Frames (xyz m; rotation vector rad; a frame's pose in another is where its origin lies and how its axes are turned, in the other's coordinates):
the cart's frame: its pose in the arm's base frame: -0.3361 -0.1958 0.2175 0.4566 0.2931 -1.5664
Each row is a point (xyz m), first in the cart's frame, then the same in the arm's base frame.
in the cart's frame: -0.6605 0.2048 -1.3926
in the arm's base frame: 0.0190 1.0152 -0.6908
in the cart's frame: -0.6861 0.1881 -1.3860
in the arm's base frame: 0.0018 1.0358 -0.6747
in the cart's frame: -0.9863 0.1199 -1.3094
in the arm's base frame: -0.0729 1.2712 -0.4756
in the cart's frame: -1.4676 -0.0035 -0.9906
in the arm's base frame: -0.2275 1.5599 0.0155
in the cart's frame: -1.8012 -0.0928 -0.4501
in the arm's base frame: -0.3725 1.6146 0.6379
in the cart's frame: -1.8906 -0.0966 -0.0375
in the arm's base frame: -0.4199 1.5061 1.0432
